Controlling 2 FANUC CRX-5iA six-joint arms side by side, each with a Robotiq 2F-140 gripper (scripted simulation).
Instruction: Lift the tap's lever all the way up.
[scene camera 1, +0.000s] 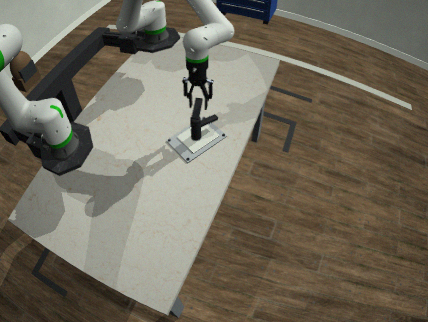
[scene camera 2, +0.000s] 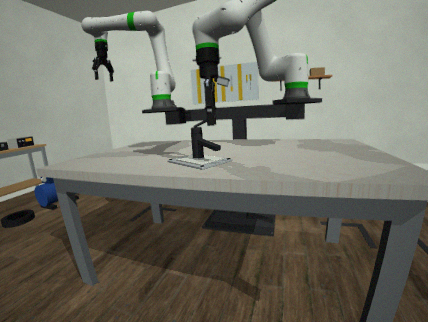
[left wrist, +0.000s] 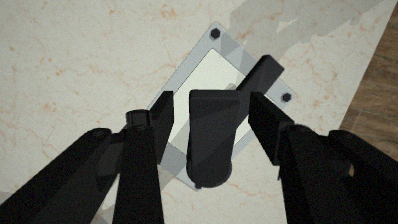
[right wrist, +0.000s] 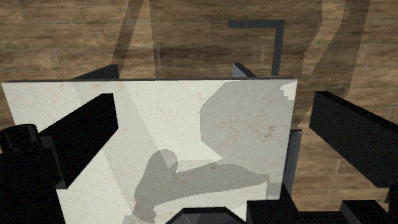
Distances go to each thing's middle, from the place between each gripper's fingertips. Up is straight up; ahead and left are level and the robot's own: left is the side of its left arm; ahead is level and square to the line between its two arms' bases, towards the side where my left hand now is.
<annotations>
I see the flat lever (left wrist: 213, 114) 30 mm to the right of my left hand (scene camera 2: 211, 125) and 10 mm below it. The rest, counted from my left hand: black tap (scene camera 1: 200, 135): 20 mm ahead, 40 mm to the right, 60 mm below; then grey base plate (left wrist: 216, 38): 10 mm ahead, 70 mm to the right, 170 mm below.
Right now my right hand is 96 cm to the right of the flat lever, 43 cm short of it and 36 cm above it. The rest, counted from my right hand: black tap 94 cm to the left, 45 cm ahead, 41 cm below; then grey base plate 92 cm to the left, 52 cm below, 44 cm ahead.
</annotations>
